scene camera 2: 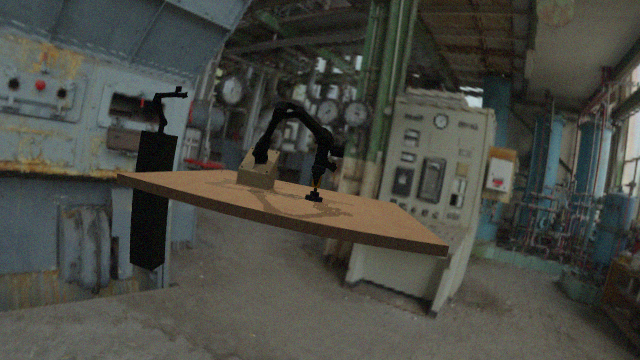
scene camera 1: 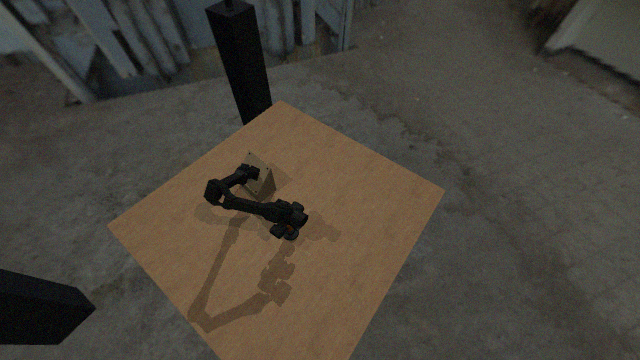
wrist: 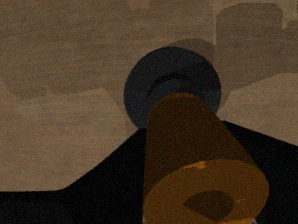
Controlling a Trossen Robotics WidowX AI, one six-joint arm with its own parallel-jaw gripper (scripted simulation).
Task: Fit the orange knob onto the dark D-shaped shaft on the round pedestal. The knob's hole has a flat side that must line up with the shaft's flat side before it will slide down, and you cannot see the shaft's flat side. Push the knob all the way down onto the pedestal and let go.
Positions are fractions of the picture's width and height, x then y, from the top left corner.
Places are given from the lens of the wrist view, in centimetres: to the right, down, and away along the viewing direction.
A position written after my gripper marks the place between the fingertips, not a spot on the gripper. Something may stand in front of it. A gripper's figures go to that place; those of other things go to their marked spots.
my gripper (wrist: 0.61,0.59): 2, 1, 10
dark round pedestal (wrist: 0.56,0.31): 1, -3, 13
